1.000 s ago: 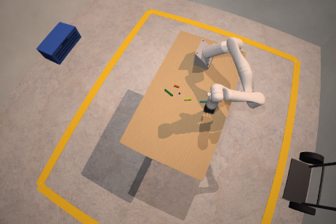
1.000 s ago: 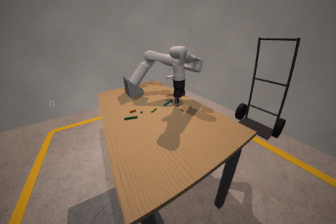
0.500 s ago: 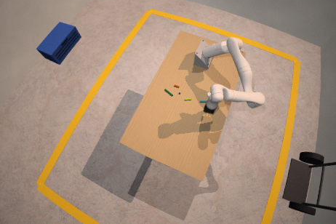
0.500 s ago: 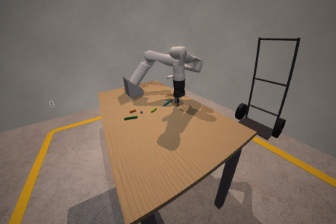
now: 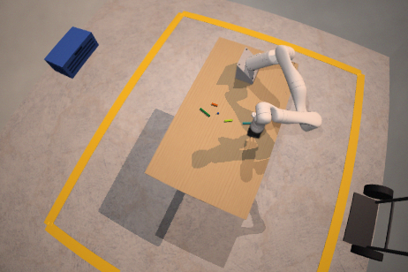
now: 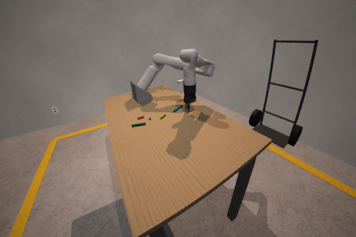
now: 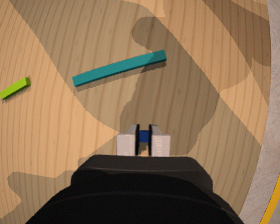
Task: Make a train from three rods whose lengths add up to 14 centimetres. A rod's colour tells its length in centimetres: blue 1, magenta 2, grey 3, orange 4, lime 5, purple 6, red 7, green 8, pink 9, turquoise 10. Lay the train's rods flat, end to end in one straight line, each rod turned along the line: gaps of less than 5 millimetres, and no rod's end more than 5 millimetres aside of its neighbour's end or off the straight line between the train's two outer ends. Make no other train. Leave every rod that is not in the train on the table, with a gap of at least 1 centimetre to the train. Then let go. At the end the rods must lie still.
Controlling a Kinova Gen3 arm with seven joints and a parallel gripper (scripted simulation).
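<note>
Now: hand 17 cm to the left of the lime rod, 4 cm past it and 3 cm above it. Also, from my hand: green rod 33 cm to the right, 4 cm behind, 3 cm below; then orange rod 29 cm to the right, 11 cm behind, 3 cm below; then turquoise rod 6 cm behind, 3 cm to the right, 3 cm below.
</note>
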